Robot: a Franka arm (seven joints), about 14 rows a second.
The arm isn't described. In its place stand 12 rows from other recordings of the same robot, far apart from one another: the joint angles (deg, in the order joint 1, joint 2, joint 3, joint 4, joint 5, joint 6, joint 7), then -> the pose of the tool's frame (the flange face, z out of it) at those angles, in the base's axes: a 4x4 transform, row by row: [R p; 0 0 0 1], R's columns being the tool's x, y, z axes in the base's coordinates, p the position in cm.
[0.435, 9.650, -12.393, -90.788, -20.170, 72.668, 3.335] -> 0.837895 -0.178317 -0.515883 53.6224; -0.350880 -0.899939 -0.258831 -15.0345; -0.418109 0.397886 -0.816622 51.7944; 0 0 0 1
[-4.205, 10.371, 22.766, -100.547, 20.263, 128.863, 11.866] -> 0.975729 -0.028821 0.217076 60.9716; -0.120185 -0.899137 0.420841 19.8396; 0.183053 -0.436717 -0.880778 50.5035; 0 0 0 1
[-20.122, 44.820, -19.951, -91.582, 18.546, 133.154, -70.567] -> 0.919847 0.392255 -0.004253 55.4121; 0.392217 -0.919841 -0.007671 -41.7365; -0.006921 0.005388 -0.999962 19.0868; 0 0 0 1
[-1.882, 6.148, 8.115, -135.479, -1.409, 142.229, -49.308] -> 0.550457 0.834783 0.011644 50.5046; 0.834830 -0.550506 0.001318 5.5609; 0.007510 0.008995 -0.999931 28.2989; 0 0 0 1
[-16.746, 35.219, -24.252, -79.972, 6.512, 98.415, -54.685] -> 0.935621 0.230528 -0.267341 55.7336; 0.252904 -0.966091 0.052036 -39.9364; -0.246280 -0.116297 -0.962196 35.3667; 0 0 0 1
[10.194, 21.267, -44.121, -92.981, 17.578, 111.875, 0.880] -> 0.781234 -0.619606 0.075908 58.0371; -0.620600 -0.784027 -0.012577 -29.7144; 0.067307 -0.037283 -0.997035 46.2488; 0 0 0 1
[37.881, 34.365, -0.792, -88.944, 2.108, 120.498, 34.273] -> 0.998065 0.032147 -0.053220 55.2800; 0.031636 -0.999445 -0.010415 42.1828; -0.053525 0.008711 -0.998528 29.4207; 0 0 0 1
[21.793, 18.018, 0.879, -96.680, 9.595, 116.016, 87.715] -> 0.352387 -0.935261 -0.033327 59.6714; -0.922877 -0.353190 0.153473 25.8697; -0.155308 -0.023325 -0.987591 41.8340; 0 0 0 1
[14.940, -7.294, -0.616, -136.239, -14.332, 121.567, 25.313] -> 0.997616 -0.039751 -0.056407 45.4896; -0.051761 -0.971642 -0.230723 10.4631; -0.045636 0.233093 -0.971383 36.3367; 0 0 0 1
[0.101, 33.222, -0.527, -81.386, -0.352, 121.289, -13.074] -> 0.968226 0.221387 0.116304 72.5462; 0.224136 -0.974497 -0.010945 -0.4392; 0.110915 0.036665 -0.993153 37.1238; 0 0 0 1
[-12.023, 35.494, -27.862, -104.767, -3.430, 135.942, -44.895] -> 0.954470 0.226518 -0.194105 51.0038; 0.176737 -0.953594 -0.243766 -39.8568; -0.240315 0.198362 -0.950211 22.7465; 0 0 0 1
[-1.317, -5.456, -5.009, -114.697, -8.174, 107.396, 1.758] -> 0.994754 -0.092738 -0.043175 52.2124; -0.097426 -0.987556 -0.123457 -6.9891; -0.031188 0.127015 -0.991410 49.7424; 0 0 0 1
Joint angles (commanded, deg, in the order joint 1, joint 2, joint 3, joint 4, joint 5, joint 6, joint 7), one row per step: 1.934 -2.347 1.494 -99.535 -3.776 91.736 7.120; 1.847 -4.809 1.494 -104.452 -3.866 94.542 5.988; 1.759 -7.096 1.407 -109.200 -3.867 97.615 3.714; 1.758 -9.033 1.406 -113.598 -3.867 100.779 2.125; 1.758 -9.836 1.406 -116.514 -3.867 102.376 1.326; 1.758 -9.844 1.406 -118.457 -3.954 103.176 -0.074; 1.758 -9.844 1.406 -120.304 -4.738 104.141 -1.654; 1.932 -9.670 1.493 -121.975 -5.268 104.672 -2.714; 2.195 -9.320 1.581 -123.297 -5.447 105.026 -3.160; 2.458 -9.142 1.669 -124.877 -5.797 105.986 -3.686
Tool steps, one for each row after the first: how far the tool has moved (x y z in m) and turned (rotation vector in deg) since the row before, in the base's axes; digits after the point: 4 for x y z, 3 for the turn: -0.0119 -0.0012 -0.0136 -0.006 -0.267 1.232; -0.0112 -0.0018 -0.0141 0.204 -0.435 2.285; -0.0099 -0.0001 -0.0146 0.148 -0.576 1.782; -0.0065 -0.0002 -0.0148 0.034 0.579 0.893; -0.0036 -0.0003 -0.0148 -0.016 1.237 1.465; -0.0033 -0.0012 -0.0137 -0.608 0.977 1.894; -0.0037 0.0013 -0.0142 -0.440 1.388 1.539; -0.0030 0.0026 -0.0131 -0.178 1.354 0.886; -0.0034 0.0024 -0.0128 -0.261 0.840 1.096
